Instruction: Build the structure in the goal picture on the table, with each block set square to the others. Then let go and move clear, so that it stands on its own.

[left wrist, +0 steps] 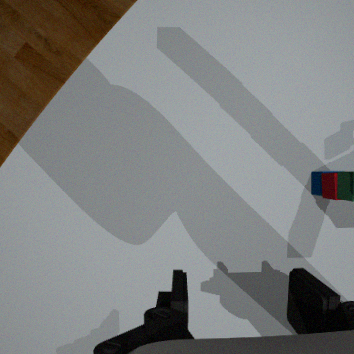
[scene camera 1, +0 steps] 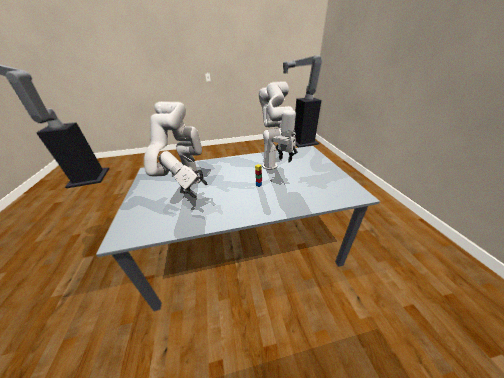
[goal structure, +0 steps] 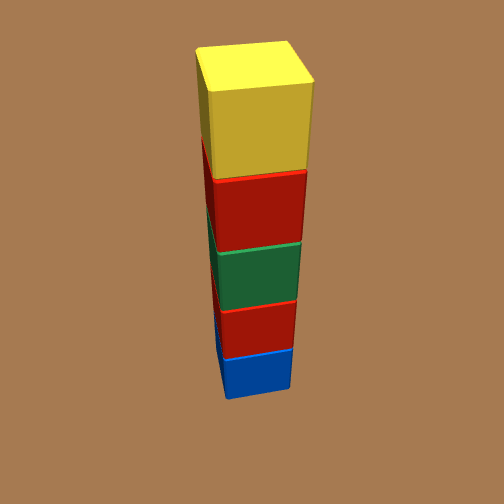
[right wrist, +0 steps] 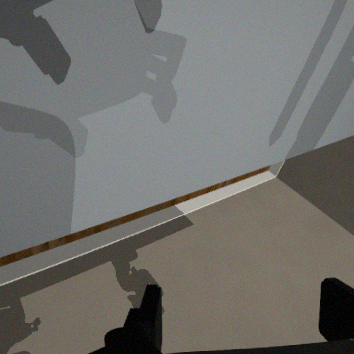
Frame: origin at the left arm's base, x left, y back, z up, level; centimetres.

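Seen in the pictures: left gripper, fingertip midpoint: [left wrist: 236,294] [scene camera 1: 285,160]; right gripper, fingertip midpoint: [scene camera 1: 201,191] [right wrist: 242,309]; left arm's base, link origin: [scene camera 1: 269,165].
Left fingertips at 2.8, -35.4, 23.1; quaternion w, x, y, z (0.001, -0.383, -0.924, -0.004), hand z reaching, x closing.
Note:
Offsets run from my left fingertips to a thing's top centre, as dx, dy, dz. Level surfaces: height alone.
An upright stack stands on the table @[dz -23.1] [scene camera 1: 320,187] [left wrist: 240,65] [right wrist: 215,100], with a yellow block @[-16.3, +8.3, -6.6] [scene camera 1: 258,167] on top, then a red block @[-16.3, +8.4, -9.9] [scene camera 1: 258,173], a green block @[-16.1, +8.4, -13.2] [scene camera 1: 258,177] [left wrist: 345,186], another red block @[-16.0, +8.3, -16.5] [scene camera 1: 258,181] [left wrist: 329,186] and a blue block @[-16.2, +8.3, -19.8] [scene camera 1: 258,185] [left wrist: 316,183] at the bottom. The stack's upper part is cut off at the right edge of the left wrist view. My left gripper [scene camera 1: 285,156] [left wrist: 236,294] is open and empty, apart from the stack, above and to its right in the scene view. My right gripper [scene camera 1: 200,189] [right wrist: 242,309] is open and empty, left of the stack.
Two grey arms on black pedestals [scene camera 1: 70,155] [scene camera 1: 307,121] stand on the floor beyond the table. The table's edge and the wooden floor [left wrist: 45,55] show at the upper left in the left wrist view. The wall [right wrist: 240,245] fills the lower part of the right wrist view.

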